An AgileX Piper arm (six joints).
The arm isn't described. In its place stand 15 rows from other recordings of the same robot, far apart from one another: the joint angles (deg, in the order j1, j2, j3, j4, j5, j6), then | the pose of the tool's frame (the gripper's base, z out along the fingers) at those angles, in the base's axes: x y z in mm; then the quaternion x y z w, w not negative.
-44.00, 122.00, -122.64, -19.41, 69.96, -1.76 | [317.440 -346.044 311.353 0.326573 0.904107 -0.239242 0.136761]
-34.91, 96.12, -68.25, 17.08, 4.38, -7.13 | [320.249 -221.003 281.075 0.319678 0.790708 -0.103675 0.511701]
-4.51, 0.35, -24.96, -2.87, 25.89, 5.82 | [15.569 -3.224 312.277 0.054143 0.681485 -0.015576 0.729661]
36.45, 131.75, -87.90, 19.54, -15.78, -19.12 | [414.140 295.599 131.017 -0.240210 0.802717 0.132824 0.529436]
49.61, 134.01, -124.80, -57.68, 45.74, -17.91 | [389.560 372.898 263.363 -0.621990 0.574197 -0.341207 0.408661]
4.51, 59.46, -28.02, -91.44, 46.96, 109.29 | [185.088 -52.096 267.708 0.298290 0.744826 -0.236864 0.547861]
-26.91, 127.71, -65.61, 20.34, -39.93, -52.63 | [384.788 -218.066 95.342 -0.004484 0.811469 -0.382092 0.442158]
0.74, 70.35, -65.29, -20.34, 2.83, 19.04 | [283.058 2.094 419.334 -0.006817 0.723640 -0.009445 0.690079]
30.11, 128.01, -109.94, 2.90, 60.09, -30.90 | [413.170 244.216 199.418 -0.493996 0.856735 0.022536 0.146509]
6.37, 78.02, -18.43, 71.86, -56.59, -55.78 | [197.492 -50.588 188.489 0.203680 0.779503 -0.341423 0.484066]
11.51, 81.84, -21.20, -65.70, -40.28, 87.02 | [201.901 95.836 169.777 -0.019226 0.859918 0.404204 0.311111]
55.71, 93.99, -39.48, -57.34, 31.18, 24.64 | [184.268 199.825 149.873 -0.608963 0.738384 -0.168685 0.235580]
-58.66, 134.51, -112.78, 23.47, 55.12, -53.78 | [286.540 -413.372 165.614 0.129623 0.962202 -0.026529 0.238037]
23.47, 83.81, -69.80, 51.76, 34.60, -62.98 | [284.708 167.864 347.023 -0.396866 0.761934 0.227824 0.458313]
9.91, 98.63, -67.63, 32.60, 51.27, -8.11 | [328.846 96.278 227.520 -0.000989 0.965653 0.238703 0.102639]
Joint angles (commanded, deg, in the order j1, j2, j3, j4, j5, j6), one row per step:
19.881, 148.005, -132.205, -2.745, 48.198, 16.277
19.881, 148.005, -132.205, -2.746, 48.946, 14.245
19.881, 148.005, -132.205, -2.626, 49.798, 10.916
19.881, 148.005, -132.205, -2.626, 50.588, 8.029
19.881, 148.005, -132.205, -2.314, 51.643, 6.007
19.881, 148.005, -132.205, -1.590, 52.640, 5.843
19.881, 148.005, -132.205, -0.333, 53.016, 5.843
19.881, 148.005, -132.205, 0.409, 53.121, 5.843
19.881, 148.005, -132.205, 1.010, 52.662, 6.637
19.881, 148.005, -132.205, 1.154, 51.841, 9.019
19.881, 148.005, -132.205, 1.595, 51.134, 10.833
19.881, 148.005, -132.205, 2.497, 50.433, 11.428
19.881, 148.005, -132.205, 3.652, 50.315, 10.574
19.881, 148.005, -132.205, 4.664, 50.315, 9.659
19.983, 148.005, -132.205, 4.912, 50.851, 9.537
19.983, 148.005, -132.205, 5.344, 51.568, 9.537
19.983, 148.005, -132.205, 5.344, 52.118, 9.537
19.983, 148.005, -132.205, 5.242, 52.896, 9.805
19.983, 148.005, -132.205, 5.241, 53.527, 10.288
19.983, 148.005, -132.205, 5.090, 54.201, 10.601
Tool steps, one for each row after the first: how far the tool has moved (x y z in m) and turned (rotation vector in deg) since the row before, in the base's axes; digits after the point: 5 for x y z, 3 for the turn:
-0.00095, -0.00038, -0.00060, -1.260, 0.416, 1.712
-0.00114, -0.00030, -0.00068, -1.783, 0.386, 2.824
-0.00102, -0.00041, -0.00061, -1.626, 0.359, 2.487
-0.00151, -0.00018, -0.00080, -0.997, 0.832, 1.679
-0.00163, 0.00034, -0.00075, 0.252, 1.155, -0.023
-0.00105, 0.00131, -0.00029, 1.032, 0.773, -0.242
-0.00046, 0.00084, -0.00007, 0.650, 0.347, -0.139
0.00036, 0.00093, 0.00033, 1.038, -0.104, -0.830
0.00104, 0.00055, 0.00059, 1.412, -0.324, -2.165
0.00076, 0.00084, 0.00053, 1.426, -0.200, -1.705
0.00056, 0.00135, 0.00057, 1.328, -0.247, -0.717
-0.00031, 0.00138, 0.00016, 0.731, 0.101, 0.525
-0.00040, 0.00117, 0.00009, 0.536, 0.140, 0.610
-0.00116, 0.00100, -0.00038, 0.003, 0.561, 0.206
-0.00114, 0.00022, -0.00048, 0.166, 0.820, -0.018
-0.00075, -0.00022, -0.00040, -0.178, 0.518, 0.050
-0.00102, -0.00043, -0.00056, -0.240, 0.758, -0.149
-0.00086, -0.00026, -0.00044, -0.018, 0.700, -0.376
-0.00087, -0.00046, -0.00047, -0.240, 0.651, -0.194

